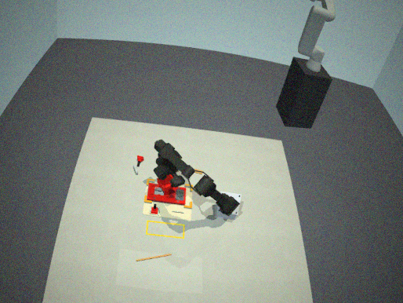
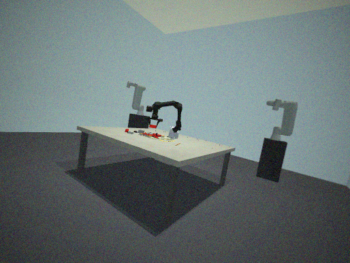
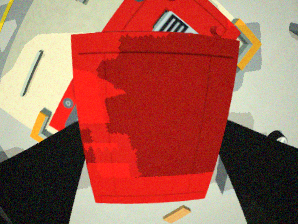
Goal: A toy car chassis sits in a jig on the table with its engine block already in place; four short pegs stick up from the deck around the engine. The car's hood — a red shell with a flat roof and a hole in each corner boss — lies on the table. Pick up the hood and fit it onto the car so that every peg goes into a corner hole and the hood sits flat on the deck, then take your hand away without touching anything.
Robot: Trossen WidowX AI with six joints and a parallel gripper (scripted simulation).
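The grey engine block is 40 mm ahead of my gripper tip and 90 mm below it. Also, from my gripper tip: red hood 10 mm above; orange stick 90 mm ahead, 390 mm to the left, 110 mm below.
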